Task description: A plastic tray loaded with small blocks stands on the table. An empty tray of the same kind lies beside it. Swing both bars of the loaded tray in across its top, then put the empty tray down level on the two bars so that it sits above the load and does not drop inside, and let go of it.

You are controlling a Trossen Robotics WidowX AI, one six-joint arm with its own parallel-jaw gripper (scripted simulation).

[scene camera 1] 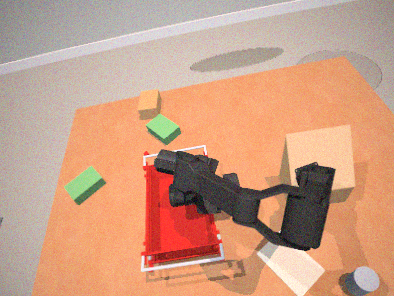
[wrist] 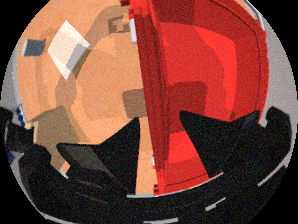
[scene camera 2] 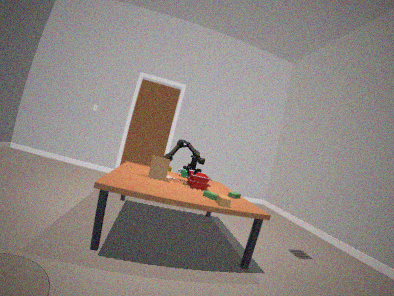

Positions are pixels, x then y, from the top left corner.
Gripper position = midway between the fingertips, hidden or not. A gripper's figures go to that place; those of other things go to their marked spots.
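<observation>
A green block (scene camera 1: 88, 182) is 1.00 m from the lens. The gripper (scene camera 1: 207, 203) is 0.78 m from the lens. A red tray (scene camera 1: 167, 229) is 0.78 m from the lens. The marked spots on the green block and the red tray are 0.37 m apart.
</observation>
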